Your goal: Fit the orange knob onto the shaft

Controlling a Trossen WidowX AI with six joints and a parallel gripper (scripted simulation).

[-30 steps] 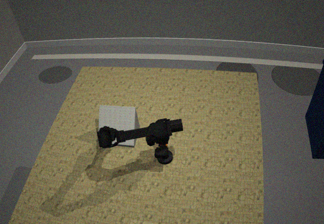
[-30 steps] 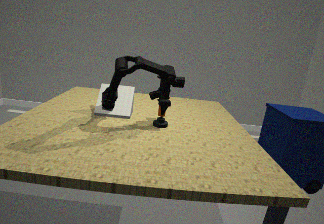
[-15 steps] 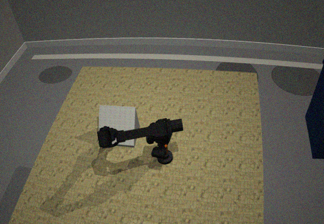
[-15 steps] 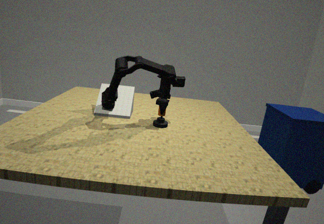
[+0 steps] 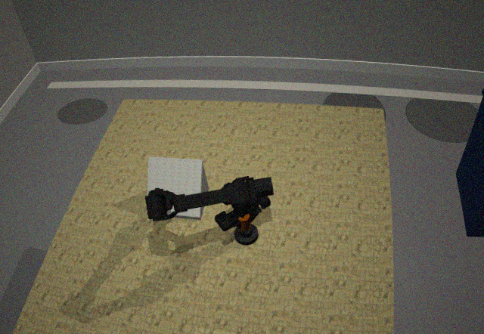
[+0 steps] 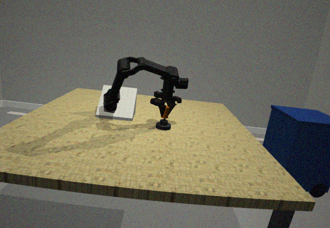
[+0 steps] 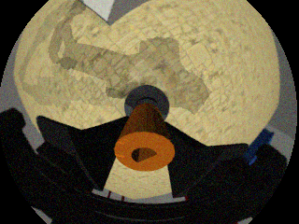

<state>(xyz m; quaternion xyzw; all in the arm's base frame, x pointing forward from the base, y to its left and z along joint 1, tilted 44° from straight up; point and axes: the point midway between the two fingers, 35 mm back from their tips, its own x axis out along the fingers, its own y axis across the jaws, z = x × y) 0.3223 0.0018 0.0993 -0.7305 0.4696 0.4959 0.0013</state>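
The orange knob lies 20 mm above my gripper tip. The rest, counted from my gripper tip: round pedestal: 40 mm below.
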